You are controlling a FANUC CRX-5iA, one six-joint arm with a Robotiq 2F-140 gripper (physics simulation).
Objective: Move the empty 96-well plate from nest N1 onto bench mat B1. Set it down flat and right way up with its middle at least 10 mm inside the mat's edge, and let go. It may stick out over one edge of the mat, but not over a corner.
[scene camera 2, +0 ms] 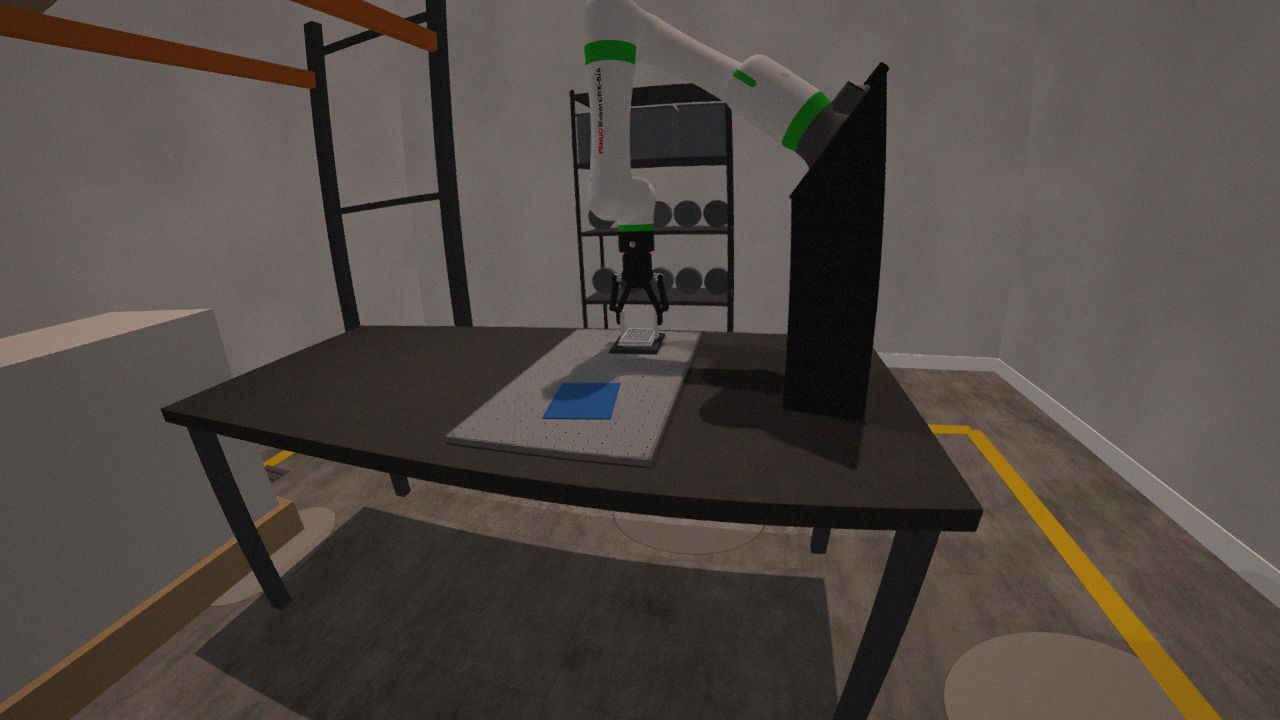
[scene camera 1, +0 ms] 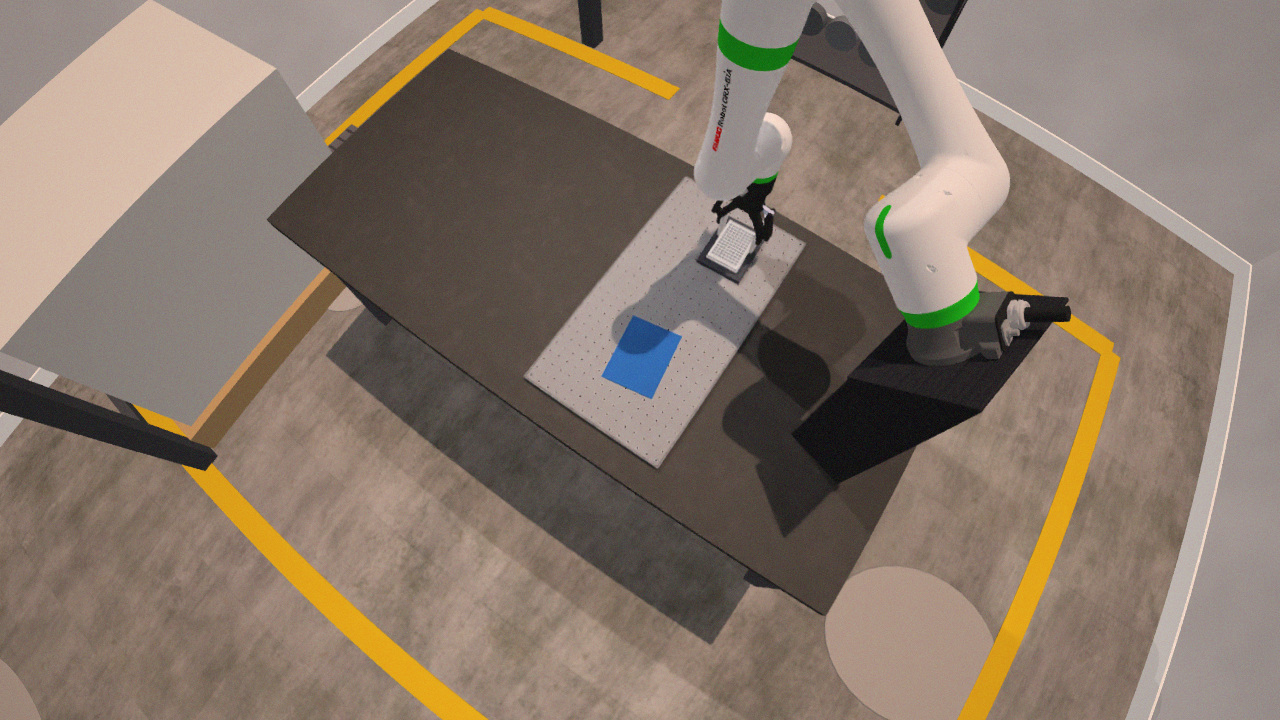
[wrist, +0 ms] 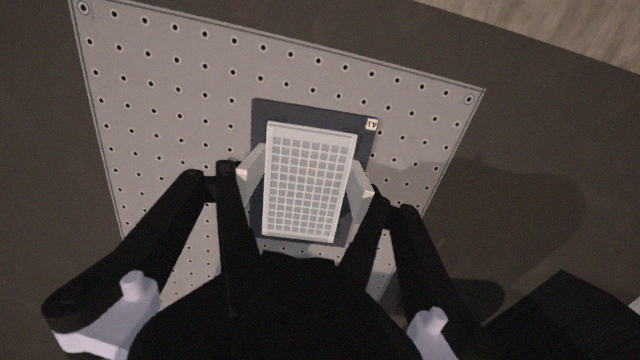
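My gripper: visible, in scene camera 1 and the wrist view too. Also pictured: white 96-well plate, blue bench mat B1, dark nest N1.
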